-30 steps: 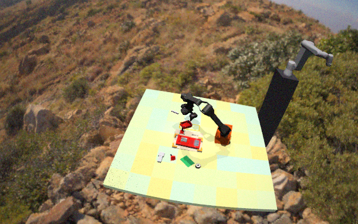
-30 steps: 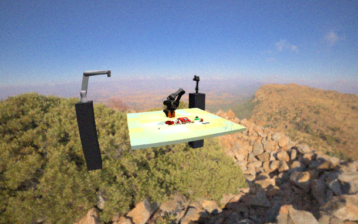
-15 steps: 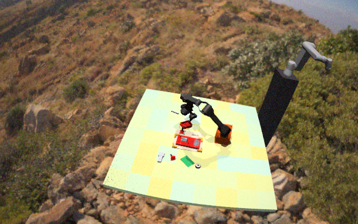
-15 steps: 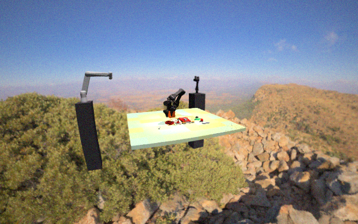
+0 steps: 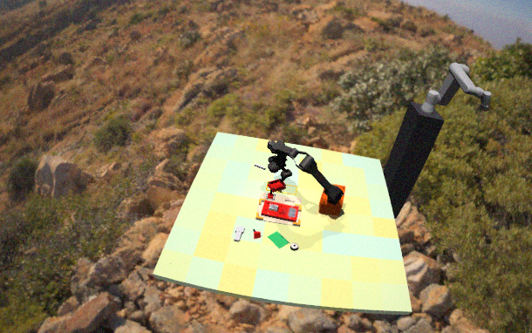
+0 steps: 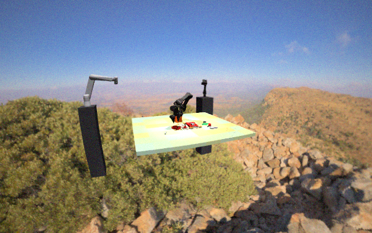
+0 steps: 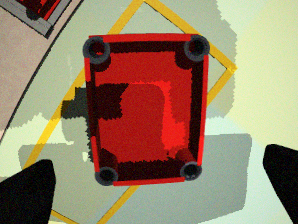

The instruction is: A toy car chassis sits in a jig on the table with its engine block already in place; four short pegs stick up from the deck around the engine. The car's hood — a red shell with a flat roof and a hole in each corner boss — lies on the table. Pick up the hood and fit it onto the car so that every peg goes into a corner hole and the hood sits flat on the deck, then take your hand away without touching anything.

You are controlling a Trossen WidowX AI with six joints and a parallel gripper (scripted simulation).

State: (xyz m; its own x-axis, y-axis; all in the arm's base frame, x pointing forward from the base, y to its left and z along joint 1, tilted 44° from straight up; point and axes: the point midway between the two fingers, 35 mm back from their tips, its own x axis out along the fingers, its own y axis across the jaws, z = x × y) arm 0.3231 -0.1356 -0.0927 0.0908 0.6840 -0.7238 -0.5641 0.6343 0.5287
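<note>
My gripper tip is 7 cm above the red hood. Also, from my gripper tip: white piece 42 cm to the left, 19 cm ahead, 7 cm below; white wheel 47 cm to the left, 11 cm behind, 7 cm below; green flat tile 42 cm to the left, 8 cm below, 3 cm behind.
</note>
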